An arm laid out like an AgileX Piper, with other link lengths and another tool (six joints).
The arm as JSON. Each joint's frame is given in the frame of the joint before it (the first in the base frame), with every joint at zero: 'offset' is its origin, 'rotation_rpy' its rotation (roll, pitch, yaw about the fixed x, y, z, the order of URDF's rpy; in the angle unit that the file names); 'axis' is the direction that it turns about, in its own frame. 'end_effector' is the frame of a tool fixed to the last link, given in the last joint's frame.
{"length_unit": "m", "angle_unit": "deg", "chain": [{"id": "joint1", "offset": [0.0, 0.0, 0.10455], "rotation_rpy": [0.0, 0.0, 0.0], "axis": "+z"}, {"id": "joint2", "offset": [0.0, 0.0, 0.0], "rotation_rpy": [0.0, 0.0, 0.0], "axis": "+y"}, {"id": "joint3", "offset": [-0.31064, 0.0, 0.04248], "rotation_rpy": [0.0, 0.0, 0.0], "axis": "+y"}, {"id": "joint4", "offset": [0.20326, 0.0, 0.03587], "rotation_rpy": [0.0, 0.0, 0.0], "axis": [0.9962, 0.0, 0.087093]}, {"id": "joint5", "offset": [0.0, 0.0, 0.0], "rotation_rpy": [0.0, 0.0, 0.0], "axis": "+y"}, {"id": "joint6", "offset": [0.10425, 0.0, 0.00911], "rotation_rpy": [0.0, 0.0, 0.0], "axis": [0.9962, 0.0, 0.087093]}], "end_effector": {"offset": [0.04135, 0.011, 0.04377], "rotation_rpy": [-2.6, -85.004, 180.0]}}
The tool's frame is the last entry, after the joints.
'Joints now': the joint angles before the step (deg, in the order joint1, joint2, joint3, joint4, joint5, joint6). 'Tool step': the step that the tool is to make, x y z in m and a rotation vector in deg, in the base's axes. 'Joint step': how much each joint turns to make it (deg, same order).
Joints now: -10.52, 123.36, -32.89, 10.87, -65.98, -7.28
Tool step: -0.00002, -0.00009, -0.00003, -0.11, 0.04, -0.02
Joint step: 0.00, 0.00, 0.00, 0.06, 0.00, -0.13
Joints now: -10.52, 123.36, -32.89, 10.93, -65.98, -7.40
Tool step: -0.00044, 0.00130, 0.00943, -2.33, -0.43, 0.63
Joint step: 0.00, -1.59, 0.00, 0.17, 0.32, -2.46
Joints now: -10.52, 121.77, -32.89, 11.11, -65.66, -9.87
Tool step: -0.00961, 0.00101, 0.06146, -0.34, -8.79, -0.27
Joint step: -0.01, -9.31, 0.00, 0.01, 0.83, 1.17
